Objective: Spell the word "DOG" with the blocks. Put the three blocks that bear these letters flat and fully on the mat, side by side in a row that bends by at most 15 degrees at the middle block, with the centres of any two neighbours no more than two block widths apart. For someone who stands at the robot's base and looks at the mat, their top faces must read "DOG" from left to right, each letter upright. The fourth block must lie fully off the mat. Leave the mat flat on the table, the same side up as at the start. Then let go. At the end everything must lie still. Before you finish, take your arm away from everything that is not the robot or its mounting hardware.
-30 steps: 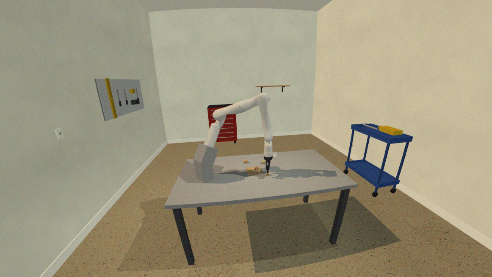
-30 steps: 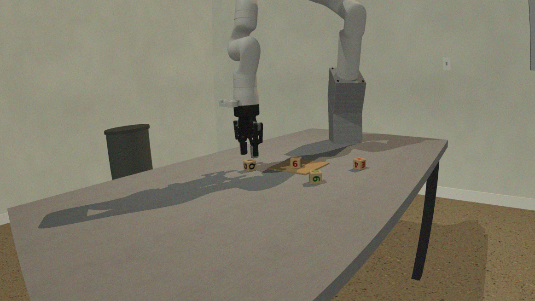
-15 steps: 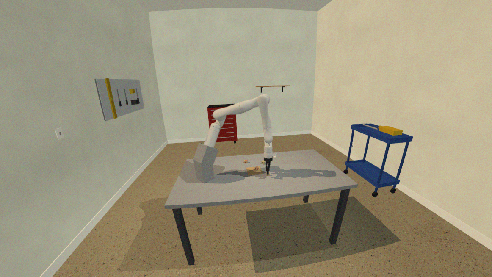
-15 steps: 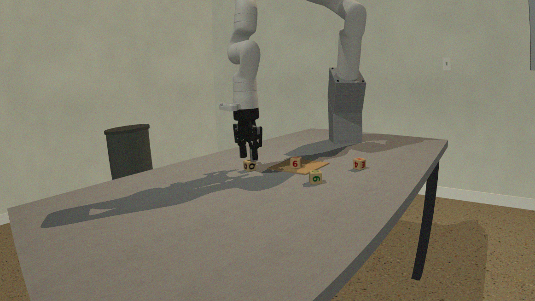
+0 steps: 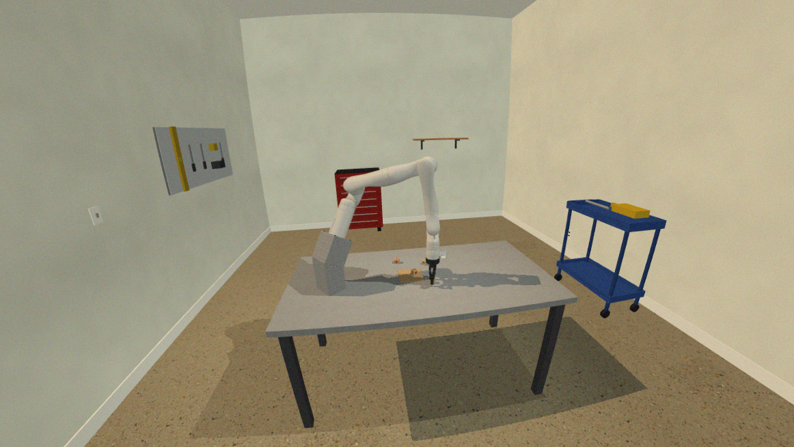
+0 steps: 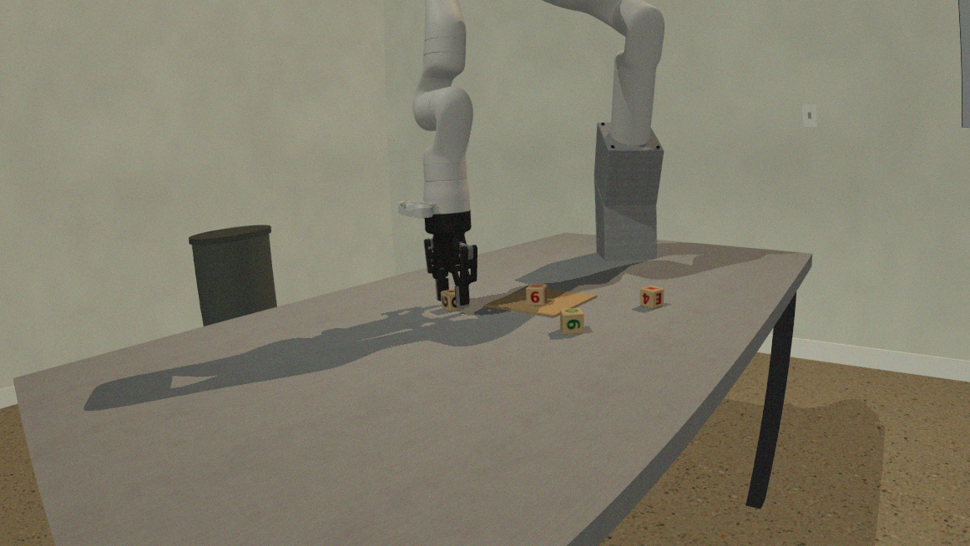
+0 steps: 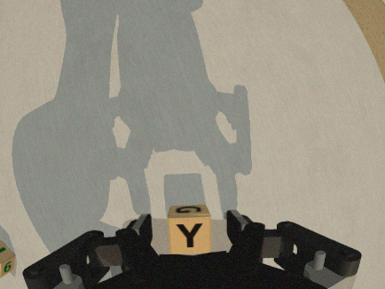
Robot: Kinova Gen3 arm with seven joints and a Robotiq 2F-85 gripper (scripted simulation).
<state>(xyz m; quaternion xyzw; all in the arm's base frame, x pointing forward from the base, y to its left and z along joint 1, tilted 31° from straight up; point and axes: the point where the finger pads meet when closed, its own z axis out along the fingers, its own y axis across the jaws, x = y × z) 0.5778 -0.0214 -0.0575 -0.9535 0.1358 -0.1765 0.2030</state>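
Now: the G block 1 cm below my hand. Round my hand: O block (9 cm behind, 10 cm to the left); then tan mat (12 cm behind, 9 cm to the left, 2 cm below); then D block (2 cm behind, 24 cm to the left, 1 cm below).
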